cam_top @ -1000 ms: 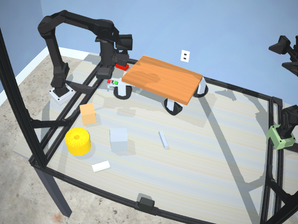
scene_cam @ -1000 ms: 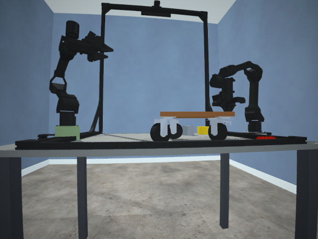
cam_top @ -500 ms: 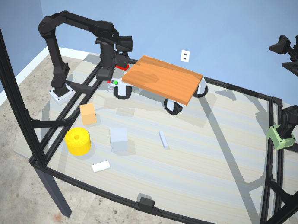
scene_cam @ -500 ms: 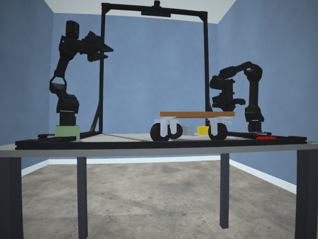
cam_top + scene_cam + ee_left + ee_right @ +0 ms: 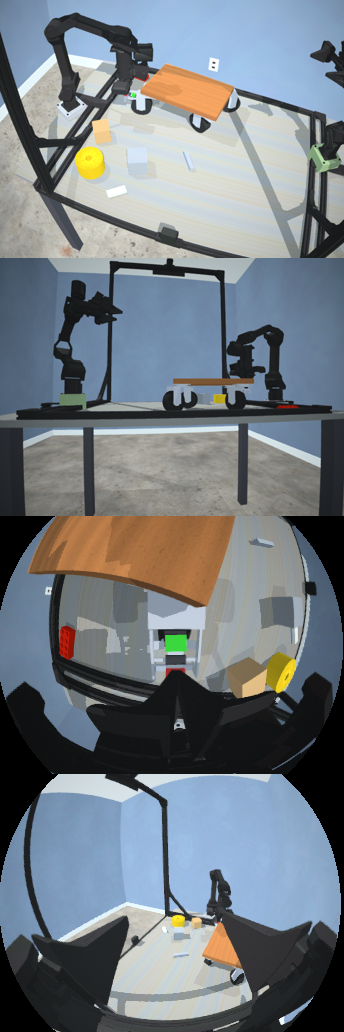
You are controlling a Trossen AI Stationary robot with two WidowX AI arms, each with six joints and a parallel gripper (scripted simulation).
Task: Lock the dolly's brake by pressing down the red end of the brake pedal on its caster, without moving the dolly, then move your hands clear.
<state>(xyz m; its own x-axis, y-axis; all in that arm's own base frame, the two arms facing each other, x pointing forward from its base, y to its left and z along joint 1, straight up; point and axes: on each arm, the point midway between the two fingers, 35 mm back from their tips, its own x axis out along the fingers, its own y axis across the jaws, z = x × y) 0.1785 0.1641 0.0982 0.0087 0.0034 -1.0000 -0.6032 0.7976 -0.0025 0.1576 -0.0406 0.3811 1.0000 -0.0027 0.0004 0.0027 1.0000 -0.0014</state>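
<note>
The brake pedal is 40 mm below my left hand and 10 mm to the right of it. The rest, counted from my left hand: red brick 220 mm ahead, 110 mm below, 20 mm to the left; then tan cube 160 mm behind, 90 mm below, 40 mm to the left; then grey cube 250 mm behind, 130 mm to the right, 90 mm below.
</note>
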